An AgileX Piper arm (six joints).
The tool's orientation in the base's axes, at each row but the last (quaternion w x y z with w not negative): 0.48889 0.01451 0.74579 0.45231; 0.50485 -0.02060 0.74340 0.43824; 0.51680 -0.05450 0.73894 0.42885; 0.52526 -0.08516 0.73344 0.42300; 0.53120 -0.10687 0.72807 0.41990; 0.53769 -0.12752 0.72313 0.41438; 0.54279 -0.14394 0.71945 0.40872; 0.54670 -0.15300 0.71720 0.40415; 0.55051 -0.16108 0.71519 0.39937
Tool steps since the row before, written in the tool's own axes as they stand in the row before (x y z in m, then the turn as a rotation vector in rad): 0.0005 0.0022 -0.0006 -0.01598 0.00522 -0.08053; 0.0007 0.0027 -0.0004 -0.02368 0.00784 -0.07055; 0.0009 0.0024 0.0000 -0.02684 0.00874 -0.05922; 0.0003 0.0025 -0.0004 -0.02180 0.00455 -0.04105; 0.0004 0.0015 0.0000 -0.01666 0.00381 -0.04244; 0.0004 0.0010 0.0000 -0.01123 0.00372 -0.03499; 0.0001 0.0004 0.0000 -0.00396 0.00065 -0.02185; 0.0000 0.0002 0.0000 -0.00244 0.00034 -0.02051; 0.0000 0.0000 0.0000 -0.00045 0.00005 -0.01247
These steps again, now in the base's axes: -0.0016 0.0011 0.0012 -0.05364 -0.05752 0.02412; -0.0019 0.0017 0.0012 -0.04380 -0.05237 0.03064; -0.0017 0.0018 0.0007 -0.03470 -0.04513 0.03261; -0.0018 0.0014 0.0011 -0.02181 -0.03325 0.02449; -0.0011 0.0011 0.0004 -0.02443 -0.03323 0.01980; -0.0008 0.0007 0.0001 -0.02148 -0.02638 0.01438; -0.0003 0.0003 0.0001 -0.01345 -0.01680 0.00551; -0.0001 0.0001 0.0001 -0.01290 -0.01565 0.00391; 0.0000 0.0000 0.0000 -0.00809 -0.00940 0.00137
